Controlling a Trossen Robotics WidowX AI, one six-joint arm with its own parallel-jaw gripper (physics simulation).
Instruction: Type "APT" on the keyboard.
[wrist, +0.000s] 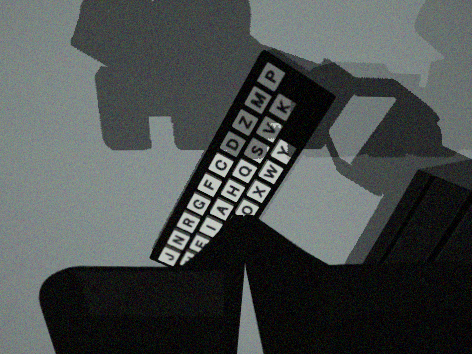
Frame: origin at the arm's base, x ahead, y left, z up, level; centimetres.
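Seen in the pictures: gripper, between the fingertips: (243, 225).
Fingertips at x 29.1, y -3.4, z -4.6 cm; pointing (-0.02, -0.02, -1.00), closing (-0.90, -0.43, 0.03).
Note:
A point is followed by its place in that frame.
The black keyboard (311, 99) {x 25.8, y -10.5, z -15.0 cm} with white letter keys lies tilted across the middle of the wrist view, from lower left to upper right. The A key (222, 209) {x 28.2, y 0.4, z -14.5 cm} shows just up and left of the fingertips. The P key (271, 76) {x 29.5, y -10.5, z -14.5 cm} is at the keyboard's upper end, in shadow. The T key cannot be seen; the fingers cover the lower right part of the keyboard, beyond the O key (247, 209) {x 26.3, y -0.4, z -14.5 cm}. My gripper (243, 225) {x 29.1, y -3.4, z -4.6 cm} is shut and empty, its tips over the keyboard's lower right edge. Its height above the keys is hard to tell.
A dark box-like object (432, 215) {x 13.0, y -7.0, z -12.2 cm} with grooves stands at the right, partly hidden by the gripper. The arm's shadow falls over the grey table top (75, 200) {x 39.9, y 5.9, z -16.2 cm}, across the upper part of the view and the keyboard's upper end.

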